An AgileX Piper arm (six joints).
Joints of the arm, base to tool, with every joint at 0 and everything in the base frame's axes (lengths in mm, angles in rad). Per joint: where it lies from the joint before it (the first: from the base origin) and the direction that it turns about. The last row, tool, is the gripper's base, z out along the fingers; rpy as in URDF.
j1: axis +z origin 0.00 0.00 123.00
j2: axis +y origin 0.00 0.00 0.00
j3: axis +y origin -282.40 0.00 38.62
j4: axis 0.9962 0 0.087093 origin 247.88 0.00 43.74
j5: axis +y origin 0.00 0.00 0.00
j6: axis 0.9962 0 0.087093 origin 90.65 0.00 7.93
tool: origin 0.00 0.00 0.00 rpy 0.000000 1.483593 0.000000
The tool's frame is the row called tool.
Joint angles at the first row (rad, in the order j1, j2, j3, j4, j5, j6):
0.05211, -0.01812, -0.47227, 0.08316, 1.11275, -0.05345
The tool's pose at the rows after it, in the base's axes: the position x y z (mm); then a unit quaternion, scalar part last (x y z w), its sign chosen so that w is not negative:
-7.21, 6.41, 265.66, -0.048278, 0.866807, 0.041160, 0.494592
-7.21, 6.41, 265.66, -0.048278, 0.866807, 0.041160, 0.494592
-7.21, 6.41, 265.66, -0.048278, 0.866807, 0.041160, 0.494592
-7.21, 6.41, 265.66, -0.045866, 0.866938, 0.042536, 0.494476
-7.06, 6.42, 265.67, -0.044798, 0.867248, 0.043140, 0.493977
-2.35, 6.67, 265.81, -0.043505, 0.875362, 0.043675, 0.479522
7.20, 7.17, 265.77, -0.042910, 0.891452, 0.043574, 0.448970
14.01, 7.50, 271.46, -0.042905, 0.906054, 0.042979, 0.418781
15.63, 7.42, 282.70, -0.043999, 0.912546, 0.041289, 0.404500
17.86, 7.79, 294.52, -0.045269, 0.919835, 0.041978, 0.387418
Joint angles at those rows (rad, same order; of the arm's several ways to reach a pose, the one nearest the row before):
0.05213, -0.01814, -0.47227, 0.08313, 1.11275, -0.05343
0.05213, -0.01814, -0.47227, 0.08313, 1.11275, -0.05343
0.05213, -0.01814, -0.47227, 0.08313, 1.11275, -0.05343
0.05213, -0.01814, -0.47227, 0.08313, 1.11275, -0.04786
0.05211, -0.01708, -0.47227, 0.08316, 1.11273, -0.04544
0.05205, 0.01594, -0.47226, 0.08321, 1.11272, -0.04321
0.05210, 0.08419, -0.47327, 0.08316, 1.11456, -0.04316
0.05217, 0.15518, -0.50202, 0.08186, 1.13941, -0.04235
0.05220, 0.20113, -0.55233, 0.07862, 1.17522, -0.04231
0.05202, 0.25143, -0.60661, 0.08036, 1.21642, -0.04249

